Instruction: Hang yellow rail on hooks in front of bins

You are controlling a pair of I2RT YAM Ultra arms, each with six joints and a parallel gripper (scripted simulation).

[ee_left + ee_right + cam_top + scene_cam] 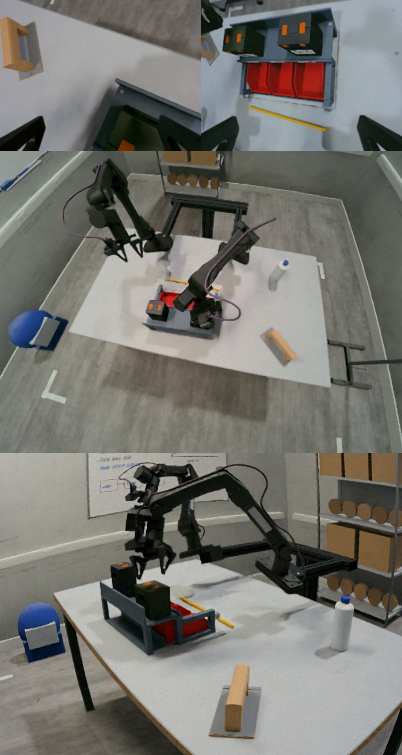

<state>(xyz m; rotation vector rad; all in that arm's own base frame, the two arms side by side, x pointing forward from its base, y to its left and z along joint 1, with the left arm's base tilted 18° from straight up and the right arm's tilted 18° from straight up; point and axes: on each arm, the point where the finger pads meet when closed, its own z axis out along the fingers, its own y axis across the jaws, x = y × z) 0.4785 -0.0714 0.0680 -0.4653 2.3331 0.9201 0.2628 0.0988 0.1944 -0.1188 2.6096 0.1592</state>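
The yellow rail is 11 cm behind my right hand, 23 cm to the left of it and 38 cm below it. From my right hand the other things lie so: green box: 17 cm ahead, 32 cm to the left, 24 cm below; blue-grey shelf: 10 cm ahead, 21 cm to the left, 32 cm below; white bottle: 24 cm behind, 80 cm to the left, 30 cm below.
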